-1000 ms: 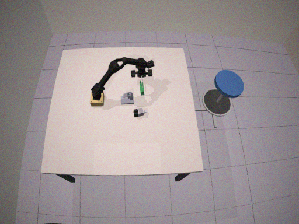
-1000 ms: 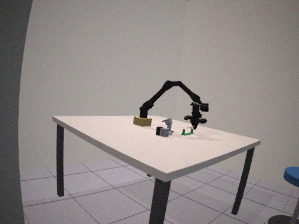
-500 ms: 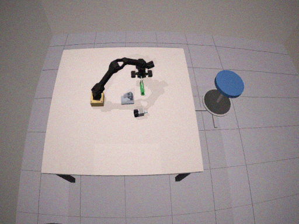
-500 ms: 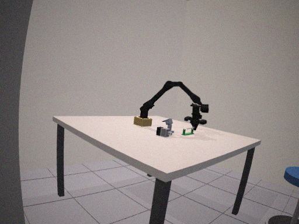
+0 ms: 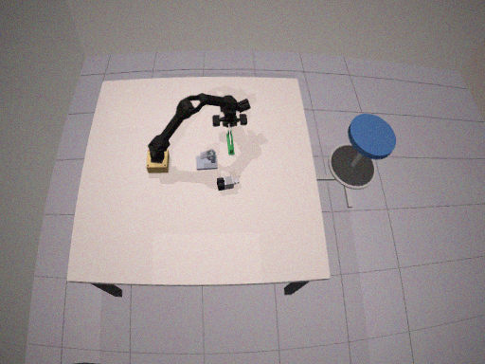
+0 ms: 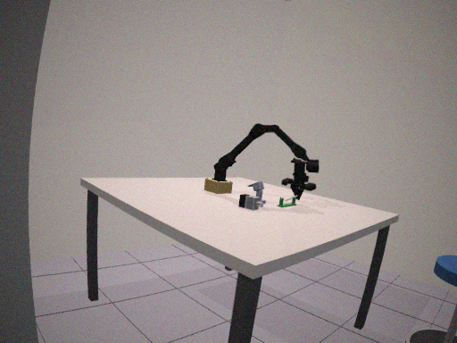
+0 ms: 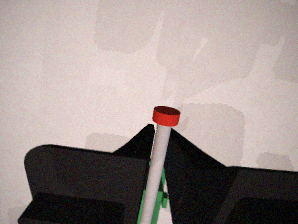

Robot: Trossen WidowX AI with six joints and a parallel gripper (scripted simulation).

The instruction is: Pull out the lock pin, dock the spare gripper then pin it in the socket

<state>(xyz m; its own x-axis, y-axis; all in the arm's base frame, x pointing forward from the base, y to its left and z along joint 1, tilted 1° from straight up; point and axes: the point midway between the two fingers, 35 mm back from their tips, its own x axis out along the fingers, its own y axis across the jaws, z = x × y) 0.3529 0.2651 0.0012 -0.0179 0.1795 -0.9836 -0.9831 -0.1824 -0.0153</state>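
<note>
Now: gripper tip 10 cm to the left of the green cradle and 2 cm short of it. Also, from my gripper tip: spare gripper (36 cm to the right, 3 cm ahead); then socket (23 cm to the right, 9 cm behind, 3 cm above).
</note>
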